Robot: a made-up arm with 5 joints. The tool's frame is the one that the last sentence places.
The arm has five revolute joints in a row. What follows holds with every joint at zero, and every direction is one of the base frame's.
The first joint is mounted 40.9 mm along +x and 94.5 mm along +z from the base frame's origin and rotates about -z.
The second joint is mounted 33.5 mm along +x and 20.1 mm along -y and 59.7 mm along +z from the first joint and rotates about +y.
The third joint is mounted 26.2 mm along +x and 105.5 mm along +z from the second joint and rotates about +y.
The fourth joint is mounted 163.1 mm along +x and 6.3 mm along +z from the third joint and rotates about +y.
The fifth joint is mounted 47 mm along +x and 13.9 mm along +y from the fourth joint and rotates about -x.
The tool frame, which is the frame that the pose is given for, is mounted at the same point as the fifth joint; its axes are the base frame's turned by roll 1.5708, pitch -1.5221 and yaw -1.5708 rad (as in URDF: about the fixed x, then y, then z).
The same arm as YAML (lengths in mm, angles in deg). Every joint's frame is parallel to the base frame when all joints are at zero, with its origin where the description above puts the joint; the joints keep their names.
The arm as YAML. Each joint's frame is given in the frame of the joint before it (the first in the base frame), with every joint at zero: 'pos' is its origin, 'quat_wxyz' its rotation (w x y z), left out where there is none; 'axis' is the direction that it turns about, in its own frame. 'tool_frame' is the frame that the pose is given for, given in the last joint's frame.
length_unit: mm
angle_unit: deg
joints:
  - joint: joint 1
    pos: [40.9, 0.0, 94.5]
    axis: [0.0, 0.0, -1.0]
  - joint: joint 2
    pos: [33.5, -20.1, 59.7]
    axis: [0.0, 1.0, 0.0]
  - joint: joint 3
    pos: [26.2, 0.0, 105.5]
    axis: [0.0, 1.0, 0.0]
  - joint: joint 4
    pos: [163.1, 0.0, 6.3]
    axis: [0.0, 1.0, 0.0]
  - joint: joint 5
    pos: [47.0, 13.9, 0.0]
    axis: [-1.0, 0.0, 0.0]
tool_frame:
  pos: [0.0, 0.0, 0.0]
  quat_wxyz: [0.706897, 0.017215, -0.706897, -0.017215]

